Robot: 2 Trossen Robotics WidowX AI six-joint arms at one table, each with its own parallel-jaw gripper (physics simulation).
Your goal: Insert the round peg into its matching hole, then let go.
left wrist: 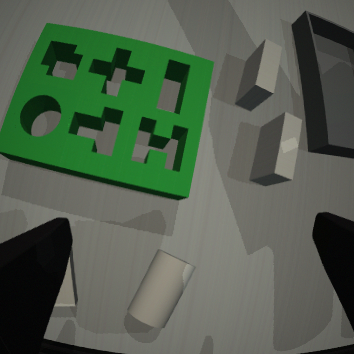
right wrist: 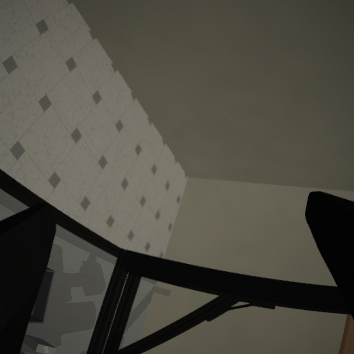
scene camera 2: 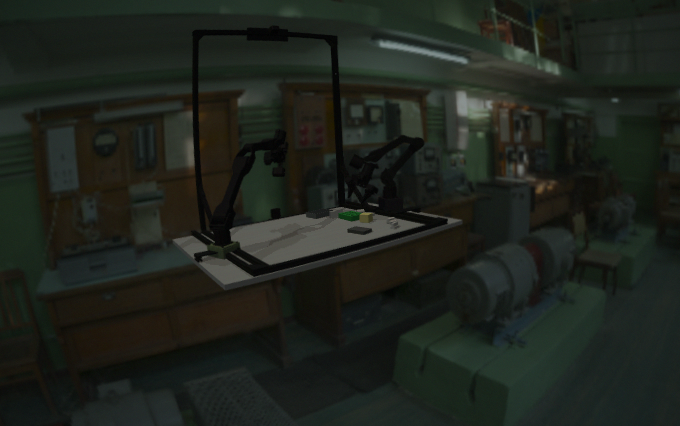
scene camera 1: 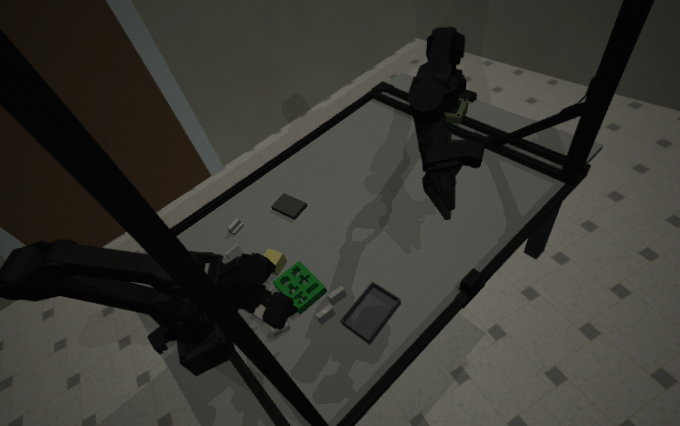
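Observation:
The green board [left wrist: 105,109] [scene camera 1: 299,286] [scene camera 2: 349,215] lies flat on the table, with its round hole [left wrist: 40,116] empty at its left end in the left wrist view. The round peg [left wrist: 159,289], a pale cylinder, lies on its side on the table just in front of the board. My left gripper [left wrist: 196,229] [scene camera 1: 275,312] is open and hangs low over the peg, one finger on each side, not touching it. My right gripper [scene camera 1: 444,207] [scene camera 2: 278,171] [right wrist: 182,211] is open and empty, high above the far end of the table.
Two grey blocks [left wrist: 260,74] [left wrist: 277,147] [scene camera 1: 337,293] [scene camera 1: 325,313] lie between the board and a dark tray [left wrist: 302,70] [scene camera 1: 386,292]. A flat white block [left wrist: 64,291] is partly behind my left finger. A yellow block [scene camera 1: 276,256] [scene camera 2: 366,217] and a dark tile [scene camera 1: 289,205] lie farther off.

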